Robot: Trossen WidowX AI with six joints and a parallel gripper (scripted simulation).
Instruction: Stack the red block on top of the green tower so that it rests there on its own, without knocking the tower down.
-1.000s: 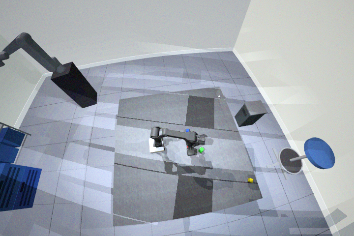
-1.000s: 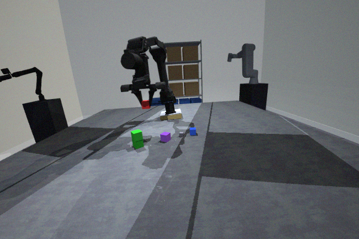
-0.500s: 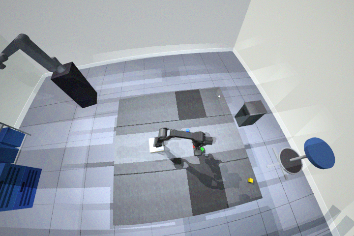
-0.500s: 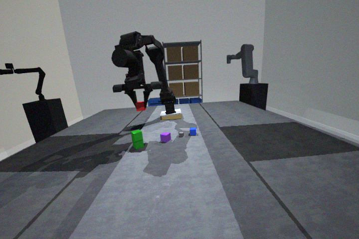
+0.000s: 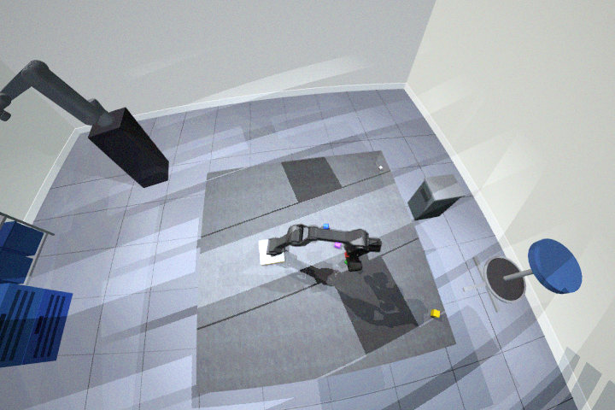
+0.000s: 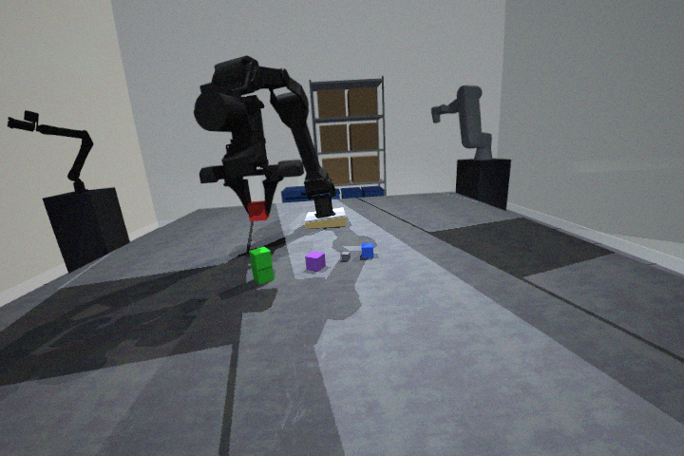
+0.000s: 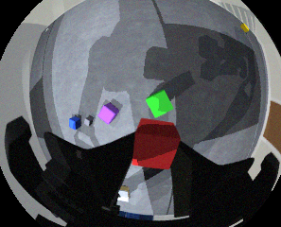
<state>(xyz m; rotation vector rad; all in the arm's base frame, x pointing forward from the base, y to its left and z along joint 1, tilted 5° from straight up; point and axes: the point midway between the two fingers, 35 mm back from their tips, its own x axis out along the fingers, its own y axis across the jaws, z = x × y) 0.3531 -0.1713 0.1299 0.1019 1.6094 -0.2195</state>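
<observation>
The purple block lies 10 cm to the left of my gripper tip and 12 cm below it. The rest, counted from my gripper tip: small grey cube: 2 cm behind, 17 cm to the left, 12 cm below; then blue block: 3 cm behind, 23 cm to the left, 12 cm below; then red block: 1 cm above.
</observation>
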